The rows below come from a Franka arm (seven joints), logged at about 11 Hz.
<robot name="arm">
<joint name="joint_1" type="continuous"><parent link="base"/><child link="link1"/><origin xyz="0 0 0.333"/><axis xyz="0 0 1"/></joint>
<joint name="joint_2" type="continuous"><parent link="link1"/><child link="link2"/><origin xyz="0 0 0"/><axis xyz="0 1 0"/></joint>
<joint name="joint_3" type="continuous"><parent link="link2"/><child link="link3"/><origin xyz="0 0 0.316"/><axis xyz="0 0 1"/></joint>
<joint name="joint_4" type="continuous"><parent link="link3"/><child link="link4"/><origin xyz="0.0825 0 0"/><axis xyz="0 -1 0"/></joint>
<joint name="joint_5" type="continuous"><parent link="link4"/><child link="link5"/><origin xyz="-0.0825 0 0.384"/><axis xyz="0 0 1"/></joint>
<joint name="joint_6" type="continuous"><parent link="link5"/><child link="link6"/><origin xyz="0 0 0"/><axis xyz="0 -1 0"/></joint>
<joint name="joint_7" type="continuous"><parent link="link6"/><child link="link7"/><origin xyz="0.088 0 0"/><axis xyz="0 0 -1"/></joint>
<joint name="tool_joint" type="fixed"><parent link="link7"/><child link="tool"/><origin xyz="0 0 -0.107" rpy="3.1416 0 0"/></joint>
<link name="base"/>
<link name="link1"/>
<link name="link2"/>
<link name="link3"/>
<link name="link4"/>
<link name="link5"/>
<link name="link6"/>
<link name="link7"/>
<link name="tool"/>
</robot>
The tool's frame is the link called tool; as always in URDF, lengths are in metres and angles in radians. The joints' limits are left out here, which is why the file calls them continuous.
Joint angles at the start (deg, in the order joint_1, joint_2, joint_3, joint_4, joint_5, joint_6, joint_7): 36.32 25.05 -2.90 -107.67 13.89 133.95 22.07
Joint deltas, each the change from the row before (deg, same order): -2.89 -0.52 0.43 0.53 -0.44 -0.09 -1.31; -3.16 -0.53 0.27 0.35 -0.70 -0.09 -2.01; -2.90 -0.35 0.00 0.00 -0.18 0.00 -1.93; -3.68 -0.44 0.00 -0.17 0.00 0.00 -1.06; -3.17 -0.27 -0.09 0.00 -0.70 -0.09 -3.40; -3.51 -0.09 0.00 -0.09 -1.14 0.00 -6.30; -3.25 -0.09 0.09 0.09 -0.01 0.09 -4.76; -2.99 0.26 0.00 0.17 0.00 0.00 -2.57; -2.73 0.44 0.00 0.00 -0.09 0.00 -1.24; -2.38 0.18 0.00 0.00 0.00 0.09 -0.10; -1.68 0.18 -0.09 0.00 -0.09 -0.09 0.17; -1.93 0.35 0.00 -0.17 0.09 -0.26 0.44; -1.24 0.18 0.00 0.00 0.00 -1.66 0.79
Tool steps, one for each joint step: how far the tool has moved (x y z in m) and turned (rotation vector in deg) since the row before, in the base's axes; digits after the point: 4 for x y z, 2 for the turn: 0.0175 -0.0217 0.0095 0.47 -1.06 -0.89; 0.0180 -0.0273 0.0084 0.10 -1.18 -0.45; 0.0150 -0.0289 0.0039 0.06 -0.67 -0.88; 0.0161 -0.0380 0.0036 0.11 -0.41 -2.64; 0.0126 -0.0343 0.0029 -0.54 -0.88 0.57; 0.0111 -0.0380 0.0003 -1.06 -1.14 3.45; 0.0089 -0.0343 0.0018 -0.14 -0.89 1.54; 0.0068 -0.0328 -0.0016 -0.17 -0.25 -0.44; 0.0039 -0.0304 -0.0049 -0.21 0.27 -1.44; 0.0024 -0.0266 -0.0019 -0.03 0.08 -2.29; 0.0008 -0.0198 -0.0022 -0.10 0.28 -1.86; -0.0011 -0.0215 -0.0056 0.10 0.83 -2.40; -0.0032 -0.0131 -0.0046 0.24 1.91 -1.82
